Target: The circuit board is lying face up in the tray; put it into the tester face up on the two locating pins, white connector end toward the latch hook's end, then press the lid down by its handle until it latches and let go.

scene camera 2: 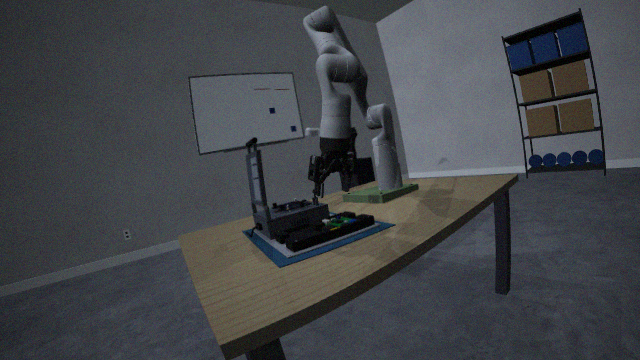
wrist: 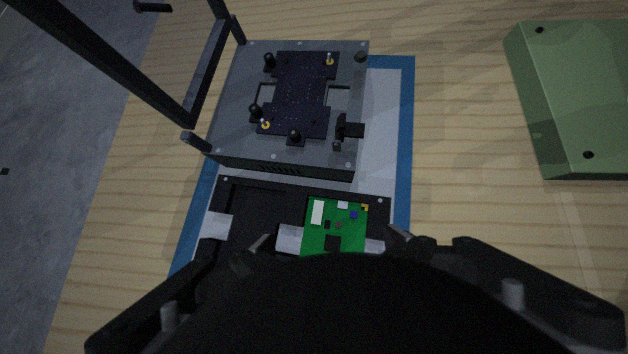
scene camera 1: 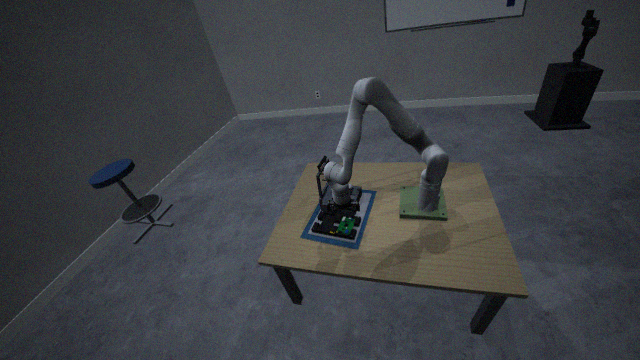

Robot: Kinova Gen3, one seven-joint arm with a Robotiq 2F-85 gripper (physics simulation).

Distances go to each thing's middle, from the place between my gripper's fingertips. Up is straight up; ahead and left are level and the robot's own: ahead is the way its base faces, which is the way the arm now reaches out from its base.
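Position of my hand relative to the green circuit board point(wrist: 331, 225): 10 mm to the right of it and 70 mm above it. Counted from my hand, the locating pins point(wrist: 296, 111) are 30 mm ahead, 160 mm to the right and 30 mm below; the lid point(scene camera 2: 253, 160) is 120 mm ahead, 190 mm to the right and 90 mm above. Going by their middles, of the things named here the green circuit board is the nearest to my hand and the lid is the farthest from it.
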